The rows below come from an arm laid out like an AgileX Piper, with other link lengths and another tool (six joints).
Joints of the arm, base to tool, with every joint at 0 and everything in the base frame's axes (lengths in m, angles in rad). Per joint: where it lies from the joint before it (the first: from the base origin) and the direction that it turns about. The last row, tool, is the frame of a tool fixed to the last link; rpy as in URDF.
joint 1: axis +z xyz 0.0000 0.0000 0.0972
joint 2: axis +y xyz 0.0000 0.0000 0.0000
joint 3: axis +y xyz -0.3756 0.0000 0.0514
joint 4: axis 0.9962 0 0.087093 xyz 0.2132 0.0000 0.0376
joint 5: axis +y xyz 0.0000 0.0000 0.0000
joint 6: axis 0.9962 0 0.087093 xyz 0.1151 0.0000 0.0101
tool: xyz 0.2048 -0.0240 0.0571 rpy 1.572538 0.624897 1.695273
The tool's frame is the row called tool.
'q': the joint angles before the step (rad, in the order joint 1, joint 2, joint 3, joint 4, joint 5, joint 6). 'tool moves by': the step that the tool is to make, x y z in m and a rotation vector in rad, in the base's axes. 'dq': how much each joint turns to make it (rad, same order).
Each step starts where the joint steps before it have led.
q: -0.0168 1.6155 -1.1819 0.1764 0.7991 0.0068
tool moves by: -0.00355 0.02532 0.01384 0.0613 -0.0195 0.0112
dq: 0.0230 -0.0285 -0.0074 0.0667 0.0181 -0.0069
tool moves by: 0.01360 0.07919 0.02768 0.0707 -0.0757 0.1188
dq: 0.1432 0.0000 -0.0493 0.0725 -0.0318 -0.0054
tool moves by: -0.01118 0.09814 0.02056 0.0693 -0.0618 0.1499
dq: 0.1990 0.0000 -0.0114 0.0515 -0.0732 0.0152
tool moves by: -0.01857 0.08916 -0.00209 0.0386 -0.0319 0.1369
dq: 0.1893 0.0486 -0.0022 0.0248 -0.1018 0.0123
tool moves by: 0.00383 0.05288 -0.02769 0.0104 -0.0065 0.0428
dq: 0.1014 0.1004 -0.0001 0.0151 -0.1235 0.0113
